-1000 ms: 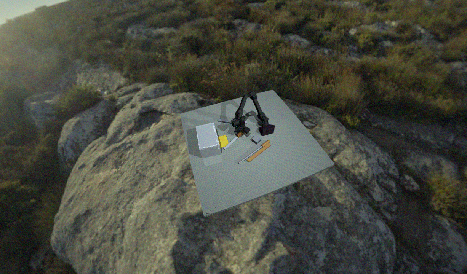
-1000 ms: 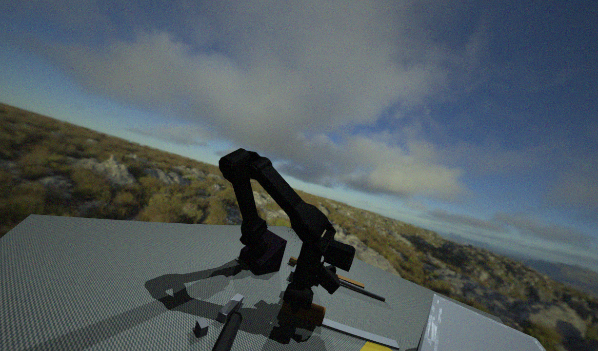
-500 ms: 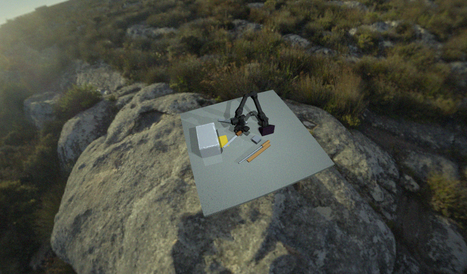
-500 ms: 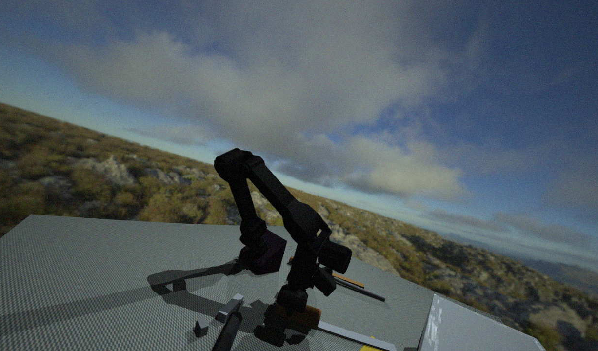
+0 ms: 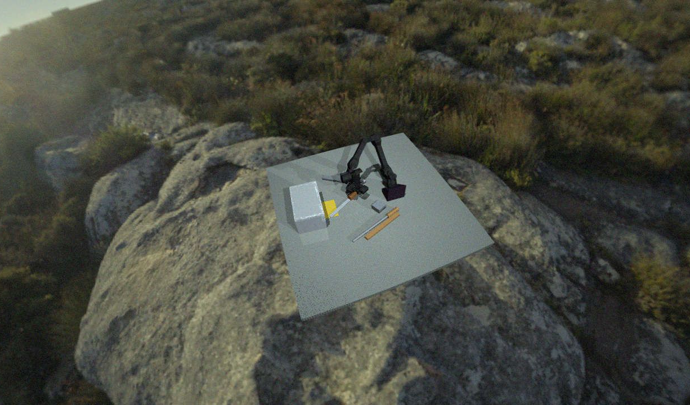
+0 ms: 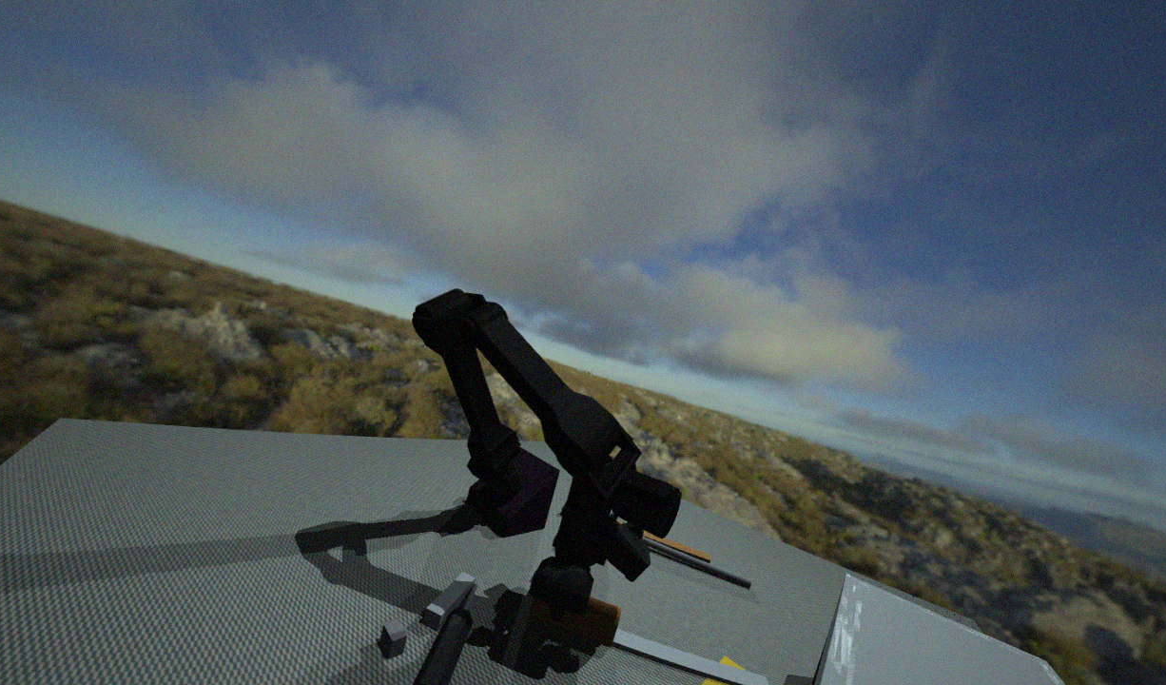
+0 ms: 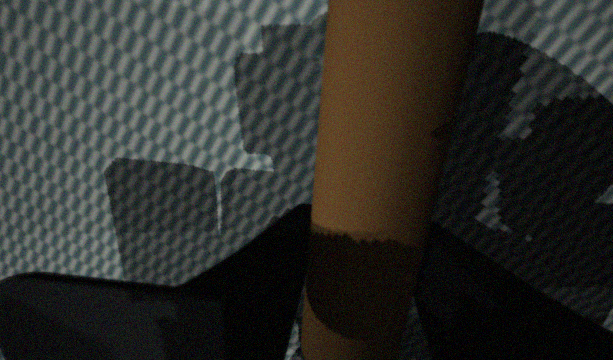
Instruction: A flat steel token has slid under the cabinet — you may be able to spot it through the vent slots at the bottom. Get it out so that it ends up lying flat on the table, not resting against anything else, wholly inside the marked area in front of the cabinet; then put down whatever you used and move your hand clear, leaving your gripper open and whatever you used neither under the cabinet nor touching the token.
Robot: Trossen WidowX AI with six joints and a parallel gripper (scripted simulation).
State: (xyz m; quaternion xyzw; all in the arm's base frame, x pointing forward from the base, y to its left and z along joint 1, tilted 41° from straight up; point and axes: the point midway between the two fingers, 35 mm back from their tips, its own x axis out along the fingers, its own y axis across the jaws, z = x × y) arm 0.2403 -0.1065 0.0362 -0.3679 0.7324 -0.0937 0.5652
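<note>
My gripper tip is 9 cm past the grey bar and 10 cm to the left of it. The rest, counted from my gripper tip: grey block 9 cm behind, 19 cm to the left, 1 cm above; small grey cube 7 cm behind, 19 cm to the right; wooden stick 4 cm behind, 34 cm to the left.
</note>
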